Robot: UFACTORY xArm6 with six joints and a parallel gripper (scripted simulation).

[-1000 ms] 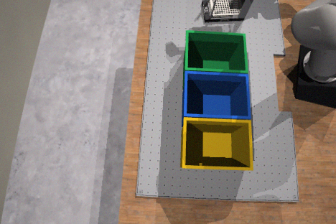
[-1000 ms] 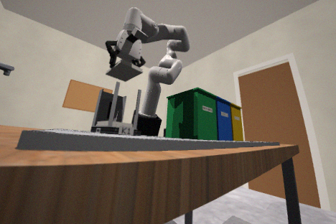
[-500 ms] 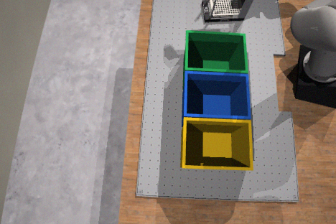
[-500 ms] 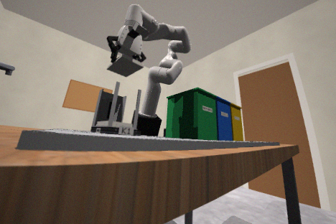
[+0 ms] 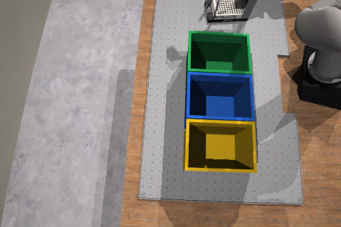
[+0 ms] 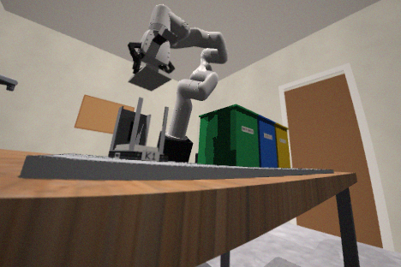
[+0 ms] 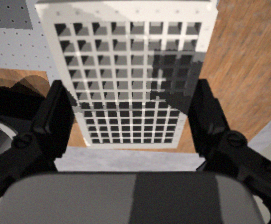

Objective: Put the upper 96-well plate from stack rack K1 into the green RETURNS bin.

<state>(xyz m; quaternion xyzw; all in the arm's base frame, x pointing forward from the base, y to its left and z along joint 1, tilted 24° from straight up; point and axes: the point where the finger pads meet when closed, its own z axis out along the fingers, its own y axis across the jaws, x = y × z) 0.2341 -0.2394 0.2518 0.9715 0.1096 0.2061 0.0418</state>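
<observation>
My hand is 29 cm to the right of the green bin, 17 cm above it and 5 cm short of it. Also, from my hand: blue bin: 42 cm to the left, 17 cm below, 3 cm ahead; then yellow bin: 55 cm to the left, 17 cm below, 2 cm ahead.
</observation>
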